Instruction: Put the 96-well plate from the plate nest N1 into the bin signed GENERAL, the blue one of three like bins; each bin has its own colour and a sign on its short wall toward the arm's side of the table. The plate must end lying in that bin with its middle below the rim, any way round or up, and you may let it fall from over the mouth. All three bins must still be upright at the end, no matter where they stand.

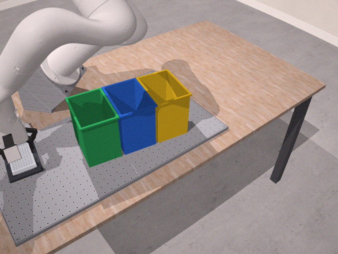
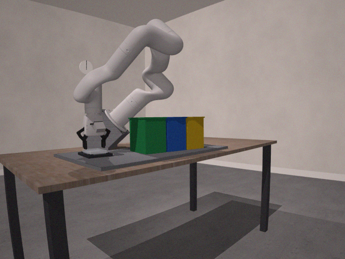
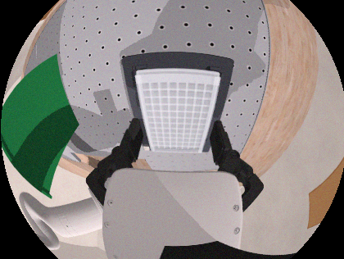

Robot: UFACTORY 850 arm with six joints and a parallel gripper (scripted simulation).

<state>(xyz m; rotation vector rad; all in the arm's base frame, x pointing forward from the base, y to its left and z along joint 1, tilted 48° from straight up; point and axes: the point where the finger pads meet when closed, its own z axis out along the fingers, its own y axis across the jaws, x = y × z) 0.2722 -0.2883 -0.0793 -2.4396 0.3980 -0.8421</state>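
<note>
Right now the white 96-well plate is 30 mm below my hand. The rest, counted from my hand: green bin 90 mm ahead, 260 mm to the left, 50 mm above; dark plate nest 40 mm below; blue bin 120 mm ahead, 390 mm to the left, 50 mm above.
</note>
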